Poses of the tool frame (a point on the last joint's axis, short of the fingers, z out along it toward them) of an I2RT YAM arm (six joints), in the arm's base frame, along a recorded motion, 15 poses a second.
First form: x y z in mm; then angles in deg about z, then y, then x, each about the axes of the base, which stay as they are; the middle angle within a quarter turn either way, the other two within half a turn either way.
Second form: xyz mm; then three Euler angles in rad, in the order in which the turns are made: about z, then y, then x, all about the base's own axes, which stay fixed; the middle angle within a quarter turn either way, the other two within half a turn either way. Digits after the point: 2 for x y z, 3 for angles.
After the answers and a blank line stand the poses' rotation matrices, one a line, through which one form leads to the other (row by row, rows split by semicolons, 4 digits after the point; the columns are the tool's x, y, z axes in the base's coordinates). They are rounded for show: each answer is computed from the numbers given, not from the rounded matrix.
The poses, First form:
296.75, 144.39, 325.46, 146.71, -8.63, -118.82
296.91, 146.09, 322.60, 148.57, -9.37, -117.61
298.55, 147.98, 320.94, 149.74, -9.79, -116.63
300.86, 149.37, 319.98, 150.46, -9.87, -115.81
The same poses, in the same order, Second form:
296.75, 144.39, 325.46, 2.561, -0.151, -2.074
296.91, 146.09, 322.60, 2.593, -0.164, -2.053
298.55, 147.98, 320.94, 2.613, -0.171, -2.036
300.86, 149.37, 319.98, 2.626, -0.172, -2.021

-0.8264 -0.5427 -0.1501; -0.3745 0.3308 0.8662; -0.4204 0.7721 -0.4766
-0.8419 -0.5145 -0.1628; -0.3648 0.3202 0.8743; -0.3977 0.7955 -0.4573
-0.8512 -0.4966 -0.1700; -0.3572 0.3106 0.8809; -0.3846 0.8105 -0.4417
-0.8571 -0.4857 -0.1714; -0.3489 0.3027 0.8869; -0.3789 0.8200 -0.4289

